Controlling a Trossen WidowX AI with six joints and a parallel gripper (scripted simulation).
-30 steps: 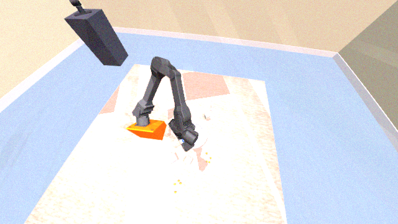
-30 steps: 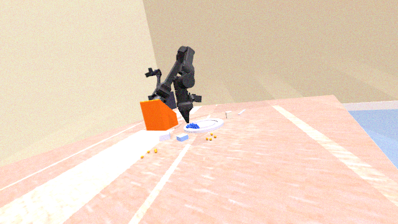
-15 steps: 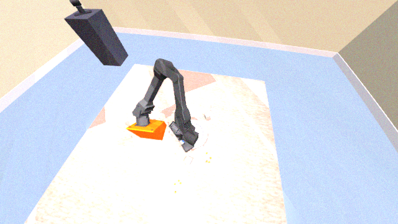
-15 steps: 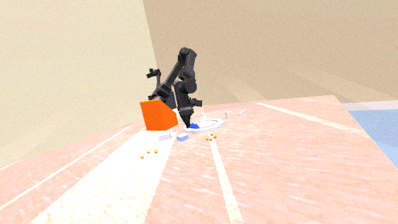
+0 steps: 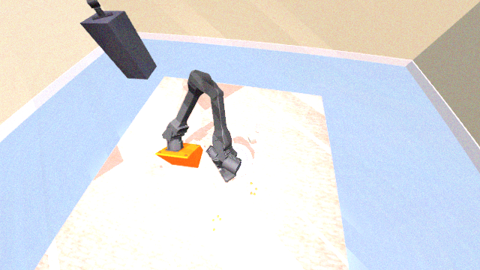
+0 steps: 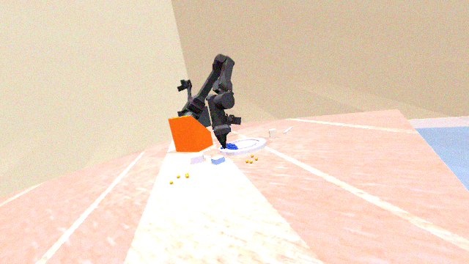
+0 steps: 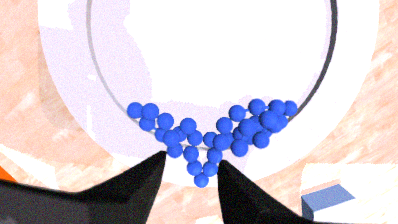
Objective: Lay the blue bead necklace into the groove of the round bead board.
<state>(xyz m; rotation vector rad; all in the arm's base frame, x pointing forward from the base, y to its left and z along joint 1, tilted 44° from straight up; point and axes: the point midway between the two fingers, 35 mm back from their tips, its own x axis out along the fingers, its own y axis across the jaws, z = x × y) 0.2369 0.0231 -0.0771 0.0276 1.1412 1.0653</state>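
Right now the round white bead board is 6 cm ahead of my gripper tip, 5 cm to the left of it and 1 cm below it. The rest, counted from my gripper tip: white block: 12 cm to the right, 4 cm behind; then light blue cube: 12 cm to the right, 5 cm ahead, 1 cm below; then beige cube: 19 cm to the left, 14 cm ahead.
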